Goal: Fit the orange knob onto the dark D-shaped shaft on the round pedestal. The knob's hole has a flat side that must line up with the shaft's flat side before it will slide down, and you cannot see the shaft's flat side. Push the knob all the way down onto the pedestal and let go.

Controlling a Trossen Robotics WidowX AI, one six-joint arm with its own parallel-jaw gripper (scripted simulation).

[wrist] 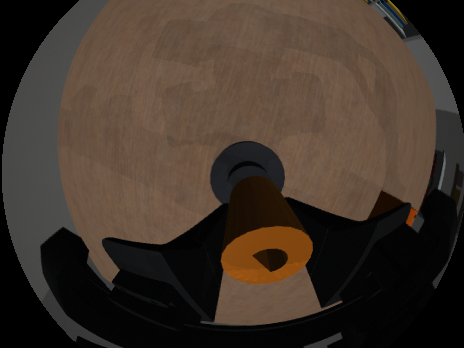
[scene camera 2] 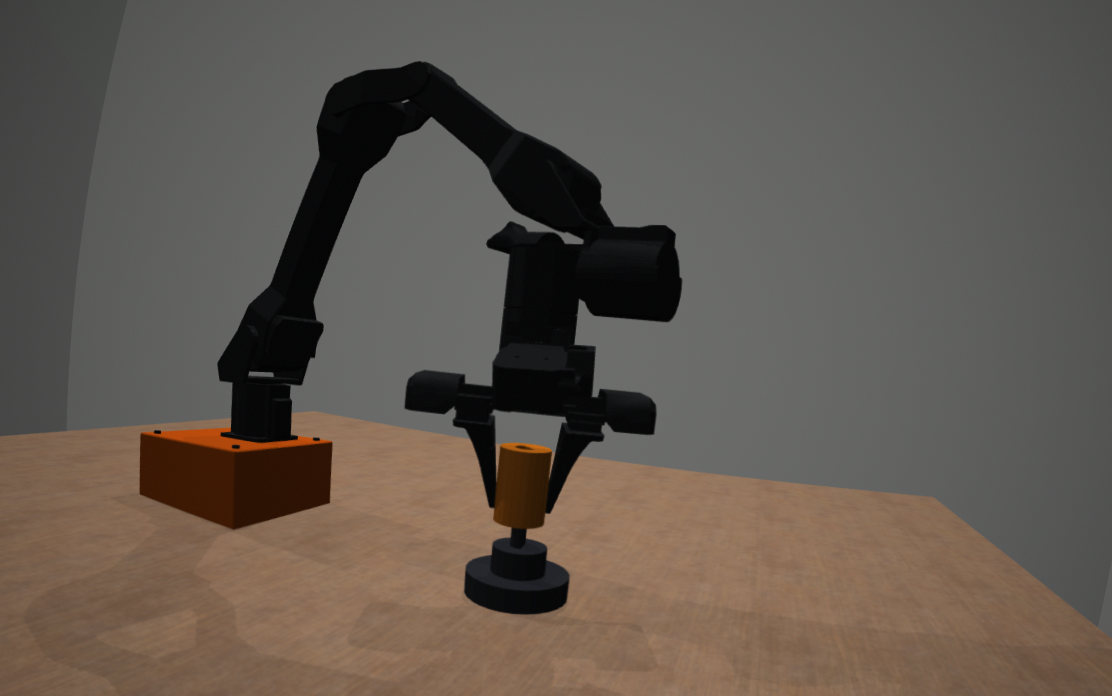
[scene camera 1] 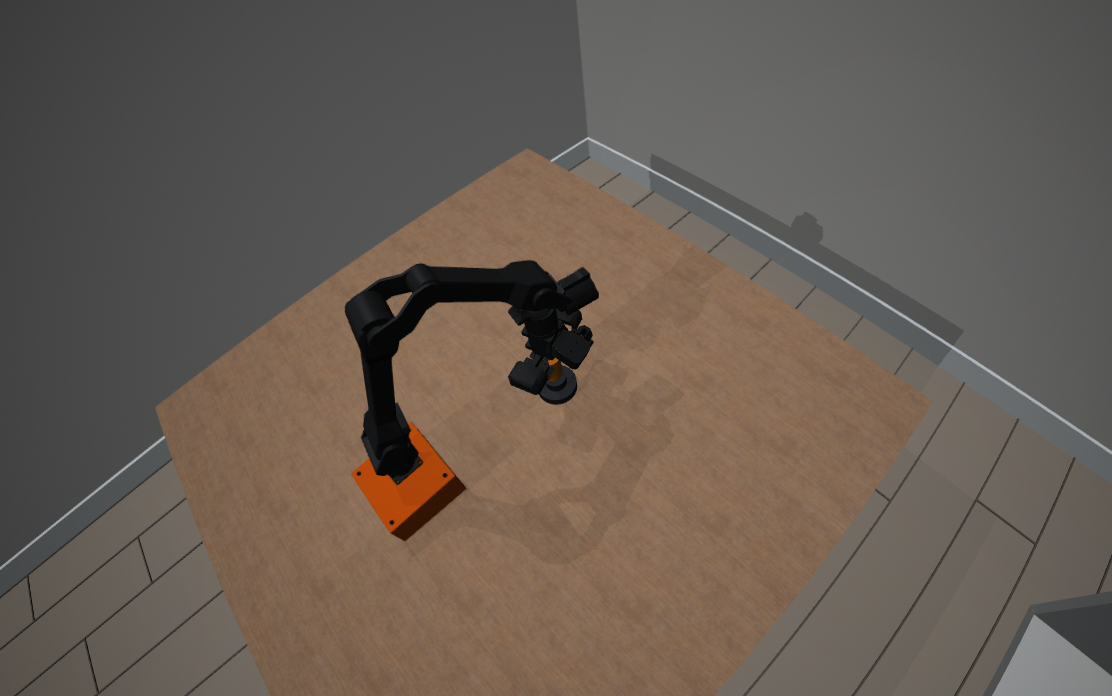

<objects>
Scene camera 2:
gripper
orange knob: held by the gripper
pedestal
</objects>
